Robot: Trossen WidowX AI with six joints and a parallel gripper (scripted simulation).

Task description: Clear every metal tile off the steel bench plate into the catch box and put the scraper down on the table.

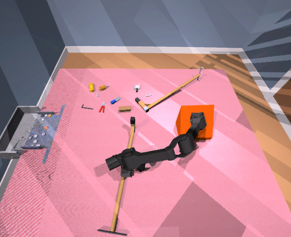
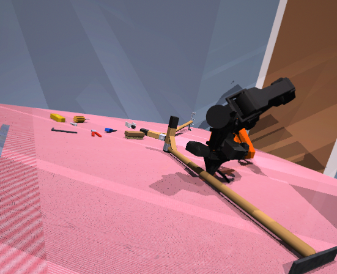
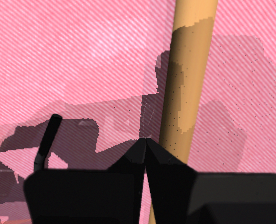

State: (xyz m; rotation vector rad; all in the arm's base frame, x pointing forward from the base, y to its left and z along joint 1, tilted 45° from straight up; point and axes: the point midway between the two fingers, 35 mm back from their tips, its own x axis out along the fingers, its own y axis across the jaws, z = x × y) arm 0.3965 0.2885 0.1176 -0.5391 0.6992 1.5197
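My gripper tip is now 50 mm below the long scraper, 20 mm to the right of it and 20 mm short of it. Round my gripper tip: wooden block 430 mm to the right, 60 mm ahead; then black strip 90 mm behind, 20 mm to the right, 10 mm below; then blue tool 520 mm to the right, 150 mm ahead.
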